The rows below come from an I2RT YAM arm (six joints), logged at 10 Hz.
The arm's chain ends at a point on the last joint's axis. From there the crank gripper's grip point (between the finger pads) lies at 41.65 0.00 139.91 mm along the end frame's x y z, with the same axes.
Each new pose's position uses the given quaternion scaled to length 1; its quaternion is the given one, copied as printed.
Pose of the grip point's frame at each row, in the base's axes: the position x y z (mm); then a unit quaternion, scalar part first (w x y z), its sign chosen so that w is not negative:
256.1, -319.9, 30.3, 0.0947, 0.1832, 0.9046, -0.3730
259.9, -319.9, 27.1, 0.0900, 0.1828, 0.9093, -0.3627
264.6, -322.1, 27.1, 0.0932, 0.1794, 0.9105, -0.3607
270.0, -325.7, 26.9, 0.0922, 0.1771, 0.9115, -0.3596
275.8, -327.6, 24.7, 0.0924, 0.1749, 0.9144, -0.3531
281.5, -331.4, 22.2, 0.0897, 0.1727, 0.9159, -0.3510
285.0, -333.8, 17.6, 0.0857, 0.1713, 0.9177, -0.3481
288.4, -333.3, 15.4, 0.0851, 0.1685, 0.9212, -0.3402
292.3, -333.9, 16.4, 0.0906, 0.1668, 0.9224, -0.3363
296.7, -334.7, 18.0, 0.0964, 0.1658, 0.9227, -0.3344
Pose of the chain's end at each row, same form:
289.4, -231.5, 141.6, 0.0947, 0.1832, 0.9046, -0.3730
293.7, -234.1, 140.3, 0.0900, 0.1828, 0.9093, -0.3627
297.2, -236.3, 140.6, 0.0932, 0.1794, 0.9105, -0.3607
302.6, -240.1, 140.6, 0.0922, 0.1771, 0.9115, -0.3596
307.8, -243.3, 139.5, 0.0924, 0.1749, 0.9144, -0.3531
314.0, -247.7, 137.3, 0.0897, 0.1727, 0.9159, -0.3510
318.3, -250.9, 133.1, 0.0857, 0.1713, 0.9177, -0.3481
321.2, -252.1, 132.2, 0.0851, 0.1685, 0.9212, -0.3402
323.3, -253.1, 134.0, 0.0906, 0.1668, 0.9224, -0.3363
325.9, -253.9, 136.0, 0.0964, 0.1658, 0.9227, -0.3344

